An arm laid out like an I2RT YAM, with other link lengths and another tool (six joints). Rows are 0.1 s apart.
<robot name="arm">
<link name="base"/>
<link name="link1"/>
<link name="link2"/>
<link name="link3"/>
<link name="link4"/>
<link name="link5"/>
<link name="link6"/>
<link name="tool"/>
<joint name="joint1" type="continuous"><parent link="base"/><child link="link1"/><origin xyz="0 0 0.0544"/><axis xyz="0 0 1"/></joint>
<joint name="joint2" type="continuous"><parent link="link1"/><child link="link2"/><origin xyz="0.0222 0.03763 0.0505" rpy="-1.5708 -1.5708 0"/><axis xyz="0 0 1"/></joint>
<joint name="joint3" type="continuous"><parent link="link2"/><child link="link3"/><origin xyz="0 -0.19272 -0.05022" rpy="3.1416 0 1.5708"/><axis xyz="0 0 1"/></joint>
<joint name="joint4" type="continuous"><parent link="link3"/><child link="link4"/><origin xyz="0.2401 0.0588 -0.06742" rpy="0 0 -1.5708"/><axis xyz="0 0 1"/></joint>
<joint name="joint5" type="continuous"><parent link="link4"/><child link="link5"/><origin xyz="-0.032 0.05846 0.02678" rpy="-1.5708 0 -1.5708"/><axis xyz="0 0 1"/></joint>
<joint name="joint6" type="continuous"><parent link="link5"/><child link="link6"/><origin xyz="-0.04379 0 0.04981" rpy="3.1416 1.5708 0"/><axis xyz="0 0 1"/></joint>
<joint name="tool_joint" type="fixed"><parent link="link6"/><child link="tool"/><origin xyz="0.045 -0.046 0.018" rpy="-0.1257 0 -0.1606"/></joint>
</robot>
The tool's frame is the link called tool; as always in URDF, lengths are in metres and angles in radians. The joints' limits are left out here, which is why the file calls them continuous.
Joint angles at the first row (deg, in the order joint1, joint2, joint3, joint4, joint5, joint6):
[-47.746, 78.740, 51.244, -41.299, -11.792, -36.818]
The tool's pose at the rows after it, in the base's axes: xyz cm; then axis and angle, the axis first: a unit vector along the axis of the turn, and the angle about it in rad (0 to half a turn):
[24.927 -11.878 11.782 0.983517 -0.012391 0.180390 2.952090]
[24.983 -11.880 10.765 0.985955 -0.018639 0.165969 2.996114]
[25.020 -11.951 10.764 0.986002 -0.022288 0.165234 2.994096]
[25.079 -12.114 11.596 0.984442 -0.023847 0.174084 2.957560]
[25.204 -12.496 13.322 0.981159 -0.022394 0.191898 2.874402]
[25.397 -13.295 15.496 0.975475 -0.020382 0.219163 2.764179]
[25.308 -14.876 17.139 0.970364 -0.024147 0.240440 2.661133]
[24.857 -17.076 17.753 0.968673 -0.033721 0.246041 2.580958]
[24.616 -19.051 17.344 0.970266 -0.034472 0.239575 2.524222]
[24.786 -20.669 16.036 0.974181 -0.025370 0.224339 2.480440]
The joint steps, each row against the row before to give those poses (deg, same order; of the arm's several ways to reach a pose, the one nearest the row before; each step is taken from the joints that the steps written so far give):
[0.219, 4.064, 0.043, -0.088, -0.743, 0.504]
[0.020, 2.668, 0.001, -0.218, -0.503, 0.588]
[0.000, 0.023, 0.044, 0.067, 0.175, 0.416]
[0.001, -1.839, 0.370, 0.042, 0.765, 0.262]
[-0.022, -3.321, 1.223, 0.264, 1.880, -0.153]
[-0.503, -3.015, 2.166, 1.398, 1.967, -0.809]
[-2.119, -0.963, 2.469, 2.273, 1.312, -1.791]
[-3.389, 1.159, 2.121, 2.600, 0.830, -2.361]
[-2.471, 2.841, 1.682, 2.952, 1.027, -2.602]
[-1.092, 4.088, 1.247, 3.605, 1.770, -2.644]

